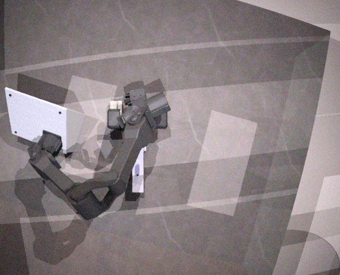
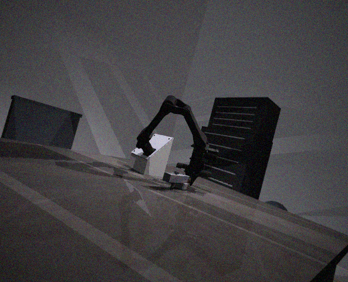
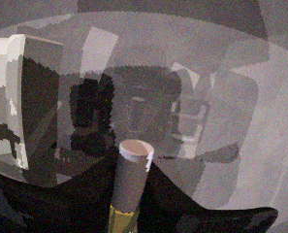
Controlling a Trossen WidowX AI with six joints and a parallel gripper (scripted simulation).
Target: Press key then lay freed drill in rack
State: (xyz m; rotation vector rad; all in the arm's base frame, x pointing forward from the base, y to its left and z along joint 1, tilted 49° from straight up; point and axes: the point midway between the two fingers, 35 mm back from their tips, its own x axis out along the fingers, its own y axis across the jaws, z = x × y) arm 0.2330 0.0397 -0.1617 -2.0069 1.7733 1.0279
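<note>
My gripper tip is 10 mm short of the drill, 40 mm to the left of it and 40 mm below it. The rest, counted from my gripper tip: blue-grey key: 50 mm ahead, 160 mm to the right, 40 mm above; then beige rack: 80 mm behind, 10 mm above.
</note>
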